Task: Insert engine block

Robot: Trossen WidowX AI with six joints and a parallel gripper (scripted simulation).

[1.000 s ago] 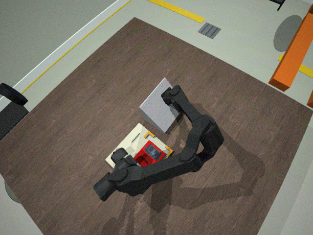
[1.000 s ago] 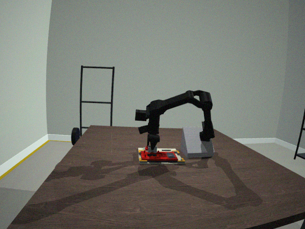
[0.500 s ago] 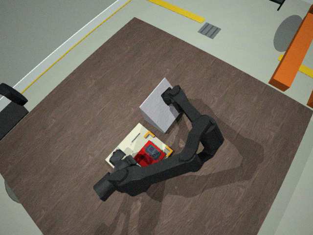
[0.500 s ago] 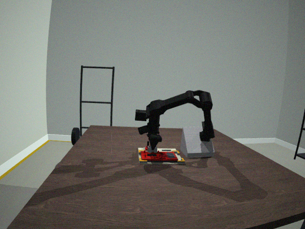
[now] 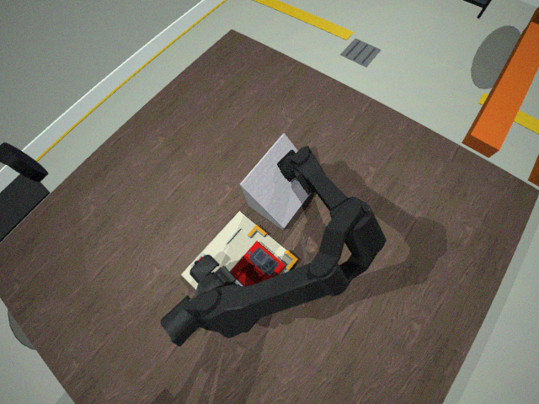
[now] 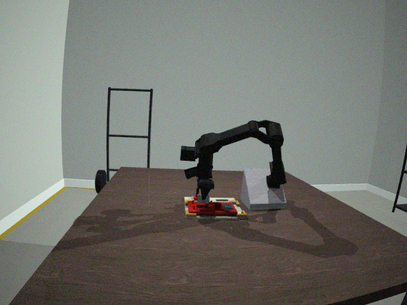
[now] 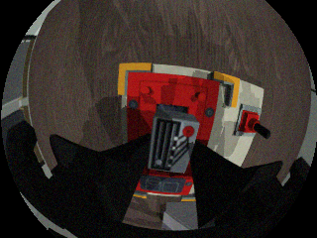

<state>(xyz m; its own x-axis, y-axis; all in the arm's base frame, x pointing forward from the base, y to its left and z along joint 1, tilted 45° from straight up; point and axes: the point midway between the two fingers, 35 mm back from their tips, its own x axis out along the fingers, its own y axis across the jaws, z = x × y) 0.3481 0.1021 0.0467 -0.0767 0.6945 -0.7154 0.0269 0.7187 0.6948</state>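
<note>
The grey engine block lies 10 mm below my gripper tip. The rest, counted from my gripper tip: black post (130 mm to the right, 30 mm below, 10 mm ahead).
</note>
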